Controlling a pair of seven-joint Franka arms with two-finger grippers.
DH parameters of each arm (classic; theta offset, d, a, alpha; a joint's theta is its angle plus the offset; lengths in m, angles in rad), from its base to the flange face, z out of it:
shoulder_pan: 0 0.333 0 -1.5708
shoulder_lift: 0 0 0 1.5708
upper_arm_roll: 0 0.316 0.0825 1.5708
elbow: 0 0 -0.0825 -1.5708
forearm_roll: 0 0.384 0 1.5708
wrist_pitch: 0 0 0.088 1.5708
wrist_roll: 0 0.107 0 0
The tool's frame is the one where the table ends.
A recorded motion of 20 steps. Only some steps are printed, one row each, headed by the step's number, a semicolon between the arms.
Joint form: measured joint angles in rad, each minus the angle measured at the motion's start. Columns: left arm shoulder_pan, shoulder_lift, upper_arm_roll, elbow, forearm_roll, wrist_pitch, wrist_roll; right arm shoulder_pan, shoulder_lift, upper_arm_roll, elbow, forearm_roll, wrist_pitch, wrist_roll.
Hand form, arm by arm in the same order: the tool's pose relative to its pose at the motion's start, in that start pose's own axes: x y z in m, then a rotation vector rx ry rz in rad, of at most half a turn. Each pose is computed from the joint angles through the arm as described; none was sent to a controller.
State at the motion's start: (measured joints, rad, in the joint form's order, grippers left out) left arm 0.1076 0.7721 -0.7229 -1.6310 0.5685 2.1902 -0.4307; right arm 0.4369 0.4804 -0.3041 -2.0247 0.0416 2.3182 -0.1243
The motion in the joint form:
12: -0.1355 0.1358 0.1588 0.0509 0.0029 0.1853 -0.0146; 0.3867 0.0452 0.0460 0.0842 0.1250 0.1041 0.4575
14: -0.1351 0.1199 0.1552 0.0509 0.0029 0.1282 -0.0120; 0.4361 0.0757 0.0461 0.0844 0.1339 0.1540 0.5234
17: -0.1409 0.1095 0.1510 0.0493 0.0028 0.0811 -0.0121; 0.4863 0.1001 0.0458 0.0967 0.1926 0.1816 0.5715
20: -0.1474 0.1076 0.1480 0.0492 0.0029 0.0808 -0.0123; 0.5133 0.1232 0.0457 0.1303 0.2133 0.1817 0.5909
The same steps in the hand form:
12: 0.0093 0.0099 0.0866 -0.0248 0.0427 -0.0096; 0.0029 -0.2624 -0.0354 0.0762 0.1576 0.1111
14: 0.0065 0.0085 0.0811 0.0022 0.0069 -0.0046; -0.0032 -0.2918 -0.0228 0.0799 0.1800 0.1344
17: 0.0024 0.0124 0.0785 0.0228 -0.0264 0.0044; -0.0101 -0.3221 -0.0168 0.1172 0.1848 0.1742
20: 0.0020 0.0185 0.0768 0.0215 -0.0243 0.0128; -0.0098 -0.3424 -0.0175 0.1313 0.1914 0.1774

